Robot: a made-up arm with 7 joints.
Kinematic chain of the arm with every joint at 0, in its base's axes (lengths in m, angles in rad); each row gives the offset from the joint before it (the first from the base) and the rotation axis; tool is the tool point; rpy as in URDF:
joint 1: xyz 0 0 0.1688 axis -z
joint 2: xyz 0 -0.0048 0.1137 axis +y
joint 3: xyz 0 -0.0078 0.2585 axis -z
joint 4: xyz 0 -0.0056 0.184 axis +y
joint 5: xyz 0 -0.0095 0.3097 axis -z
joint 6: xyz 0 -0.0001 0.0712 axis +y
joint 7: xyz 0 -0.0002 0.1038 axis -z
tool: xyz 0 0 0 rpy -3.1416 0 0
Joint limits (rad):
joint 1: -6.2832..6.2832
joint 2: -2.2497..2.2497
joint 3: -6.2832..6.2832
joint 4: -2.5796..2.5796
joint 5: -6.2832..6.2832
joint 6: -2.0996..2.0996
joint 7: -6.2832..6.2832
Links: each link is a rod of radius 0.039 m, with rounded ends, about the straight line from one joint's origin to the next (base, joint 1, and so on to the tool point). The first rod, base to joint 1, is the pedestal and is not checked.
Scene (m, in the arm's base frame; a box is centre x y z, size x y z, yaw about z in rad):
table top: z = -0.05
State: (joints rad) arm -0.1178 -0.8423 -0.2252 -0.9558 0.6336 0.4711 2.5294
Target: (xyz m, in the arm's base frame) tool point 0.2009 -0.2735 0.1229
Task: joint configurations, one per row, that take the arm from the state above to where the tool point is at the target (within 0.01 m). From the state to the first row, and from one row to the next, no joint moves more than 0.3 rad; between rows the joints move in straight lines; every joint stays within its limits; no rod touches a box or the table.
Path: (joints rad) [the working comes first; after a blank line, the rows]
Joints at the target: -1.1646 -1.2370 -0.8265 -2.3859 0.7371 0.3211 2.5294
Straight joint move there: clear.

1: -0.3272 -0.9212 -0.3455 -1.2418 0.6543 0.4411 2.5294
2: -0.5365 -1.0002 -0.4657 -1.5278 0.6750 0.4111 2.5294
3: -0.7459 -1.0791 -0.5860 -1.8139 0.6957 0.3811 2.5294
4: -0.9553 -1.1580 -0.7063 -2.0999 0.7164 0.3511 2.5294
5: -1.1646 -1.2370 -0.8265 -2.3859 0.7371 0.3211 2.5294

